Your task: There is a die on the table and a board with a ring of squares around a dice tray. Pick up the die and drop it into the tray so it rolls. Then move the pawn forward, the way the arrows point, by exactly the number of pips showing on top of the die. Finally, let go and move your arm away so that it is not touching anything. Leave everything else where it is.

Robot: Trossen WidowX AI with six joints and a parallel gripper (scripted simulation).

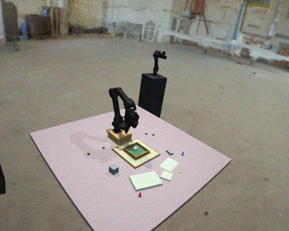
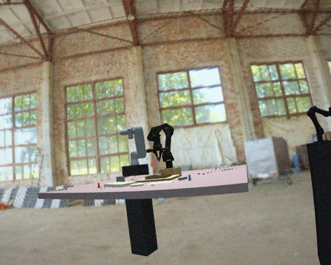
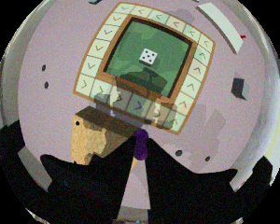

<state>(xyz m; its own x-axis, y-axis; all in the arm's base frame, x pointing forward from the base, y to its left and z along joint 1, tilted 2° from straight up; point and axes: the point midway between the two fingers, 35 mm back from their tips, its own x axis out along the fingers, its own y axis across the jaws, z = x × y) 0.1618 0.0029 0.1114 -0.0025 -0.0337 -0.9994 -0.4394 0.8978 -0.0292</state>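
My gripper tip is now 9 cm short of the white die, 5 cm to the right of it and 12 cm above it. The rest, counted from my gripper tip: blue pawn (30 cm ahead, 40 cm to the left, 13 cm below); grey cube (24 cm ahead, 22 cm to the right, 12 cm below); purple pawn (1 cm above).
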